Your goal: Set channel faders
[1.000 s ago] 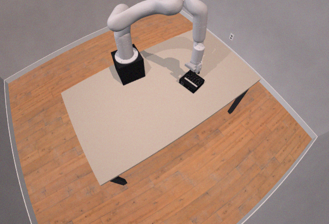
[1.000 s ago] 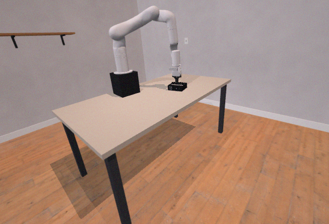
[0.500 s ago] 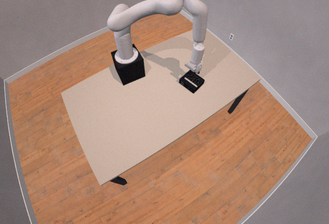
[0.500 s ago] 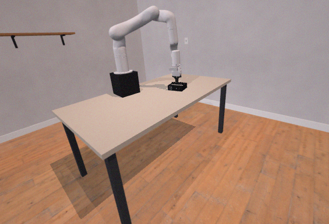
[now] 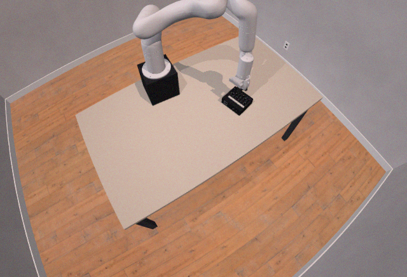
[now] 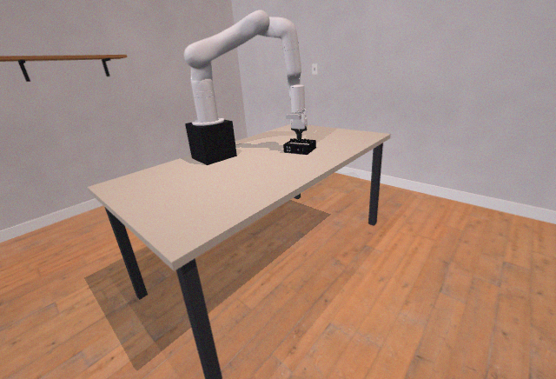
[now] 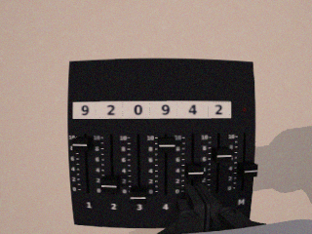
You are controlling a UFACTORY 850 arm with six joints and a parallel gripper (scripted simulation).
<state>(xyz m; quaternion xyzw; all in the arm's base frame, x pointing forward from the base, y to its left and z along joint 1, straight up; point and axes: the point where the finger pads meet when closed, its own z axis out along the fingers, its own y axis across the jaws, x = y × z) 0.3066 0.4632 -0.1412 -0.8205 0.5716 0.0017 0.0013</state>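
The master fader is 40 mm to the right of my hand, 30 mm behind it and 10 mm below it.
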